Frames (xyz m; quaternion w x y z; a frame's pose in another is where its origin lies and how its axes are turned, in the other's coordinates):
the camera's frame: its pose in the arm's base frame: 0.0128 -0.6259 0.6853 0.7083 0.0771 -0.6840 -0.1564
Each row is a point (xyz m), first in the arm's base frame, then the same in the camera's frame.
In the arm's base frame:
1: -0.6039 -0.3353 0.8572
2: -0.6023 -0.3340 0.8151
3: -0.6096 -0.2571 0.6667
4: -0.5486 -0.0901 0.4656
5: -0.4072 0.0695 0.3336
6: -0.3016 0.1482 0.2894
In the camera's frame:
1: 0.0579 0.2569 0.6519
2: 0.0178 0.2447 0.6482
3: -0.1477 0.2681 0.6558
4: -0.3914 0.3670 0.6022
5: -0.5662 0.4907 0.4715
6: -0.6321 0.5626 0.3726

